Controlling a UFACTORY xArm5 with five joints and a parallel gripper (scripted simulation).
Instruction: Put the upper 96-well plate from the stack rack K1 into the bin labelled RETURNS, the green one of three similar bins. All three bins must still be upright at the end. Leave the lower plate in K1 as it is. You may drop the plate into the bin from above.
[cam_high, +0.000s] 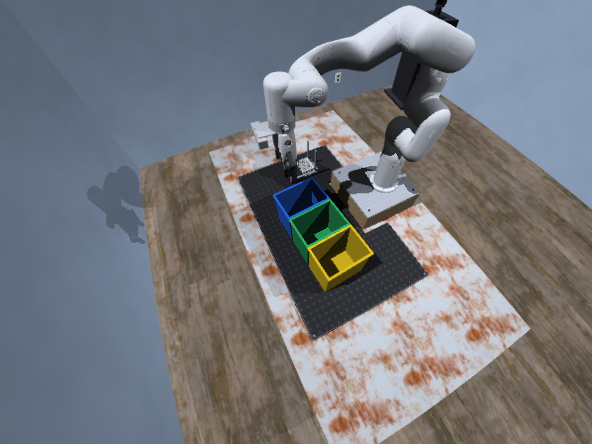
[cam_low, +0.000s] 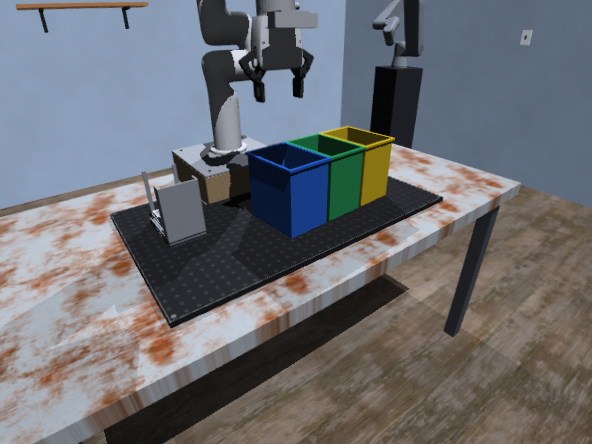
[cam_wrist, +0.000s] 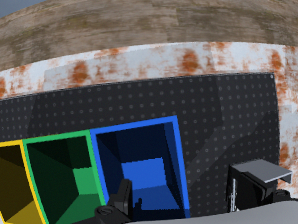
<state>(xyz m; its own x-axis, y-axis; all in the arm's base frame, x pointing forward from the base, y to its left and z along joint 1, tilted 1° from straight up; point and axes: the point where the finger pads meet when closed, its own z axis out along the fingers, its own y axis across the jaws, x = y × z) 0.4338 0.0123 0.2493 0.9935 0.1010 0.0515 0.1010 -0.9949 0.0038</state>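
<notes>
My gripper is now 11 cm past the white 96-well plate, 25 cm to the left of it and 29 cm above it. Round my hand: blue bin: 4 cm behind, 3 cm to the left, 24 cm below; green bin: 8 cm behind, 16 cm to the left, 24 cm below; yellow bin: 11 cm behind, 28 cm to the left, 24 cm below.
</notes>
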